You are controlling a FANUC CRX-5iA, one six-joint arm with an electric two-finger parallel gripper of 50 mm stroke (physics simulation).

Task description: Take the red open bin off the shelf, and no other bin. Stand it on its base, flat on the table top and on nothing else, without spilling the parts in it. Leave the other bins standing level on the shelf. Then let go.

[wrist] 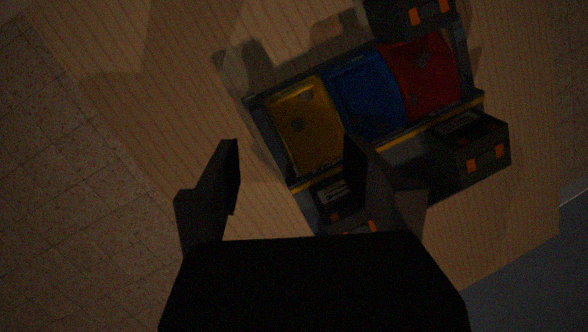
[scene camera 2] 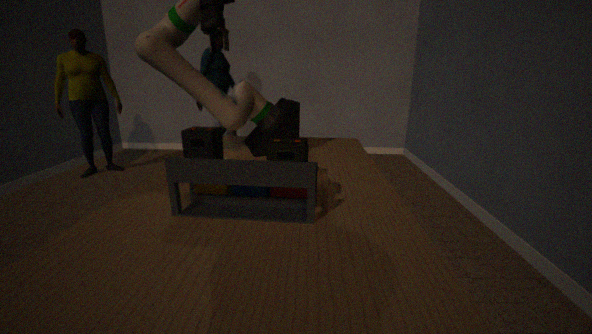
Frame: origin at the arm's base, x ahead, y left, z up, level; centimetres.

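Seen in the pictures: gripper, fingertip midpoint: [wrist: 291,158] [scene camera 2: 219,51]; arm's base, origin of the base link: [scene camera 2: 271,121].
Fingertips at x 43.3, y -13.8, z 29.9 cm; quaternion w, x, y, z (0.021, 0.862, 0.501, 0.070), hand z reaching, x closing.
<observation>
Offsets run from my fingertips to a thing's top centre. "*": to the spot under its first point.
The red open bin @[dy +24.2, dx +19.2, dz -35.8 cm] [scene camera 2: 288,192] [wrist: 422,77] is in the grey shelf @[* dy +11.9, dx +35.3, dz -30.8 cm] [scene camera 2: 240,172] [wrist: 395,140], at the right end of the row in both views. Small grey parts show in it in the wrist view. The blue bin @[dy +13.1, dx +18.1, dz -35.8 cm] [scene camera 2: 249,191] [wrist: 367,97] is beside it, then the yellow bin @[dy +2.0, dx +16.9, dz -35.8 cm] [scene camera 2: 211,189] [wrist: 310,130]. All three appear in line on the shelf. My gripper [scene camera 2: 221,46] [wrist: 291,158] is open and empty, high above the shelf and to the left of the red bin. Its right finger covers the yellow bin's lower right edge in the wrist view.
Dark boxes with orange latches @[* dy +1.5, dx +30.0, dz -24.5 cm] [scene camera 2: 202,142] @[dy +23.3, dx +29.0, dz -24.0 cm] [scene camera 2: 287,150] [wrist: 470,150] @[dy +25.4, dx +6.0, dz -30.7 cm] [wrist: 412,20] [wrist: 340,200] stand around or on the shelf; one is close to the red bin's upper edge in the wrist view. Two people [scene camera 2: 85,75] [scene camera 2: 216,67] stand beyond the table. The lighting is dim.
</observation>
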